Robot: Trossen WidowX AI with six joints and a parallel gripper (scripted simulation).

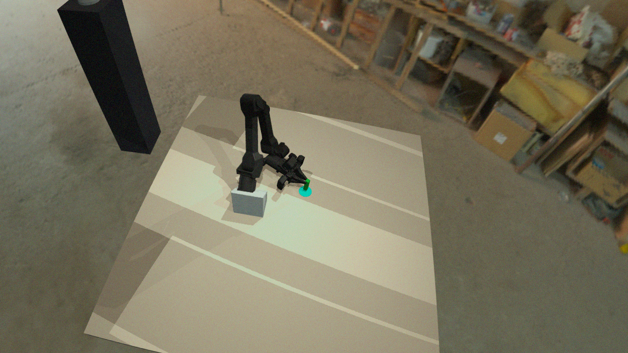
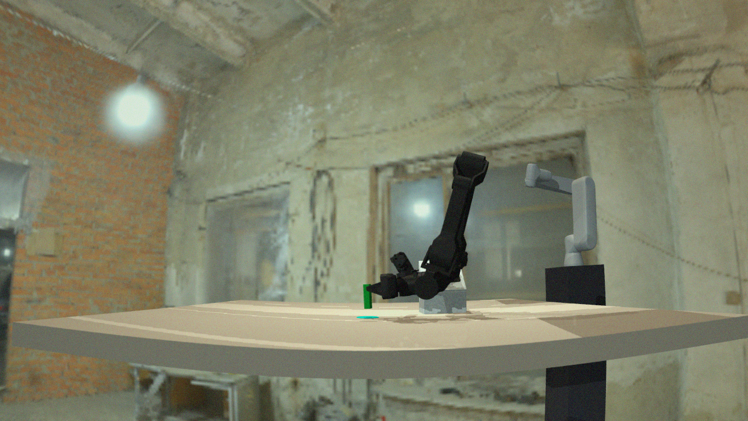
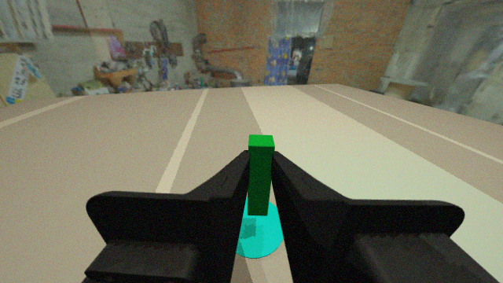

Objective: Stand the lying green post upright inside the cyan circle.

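Now: gripper tip 80 mm above the cyan circle. Also, from my gripper tip: green post (20 mm below).
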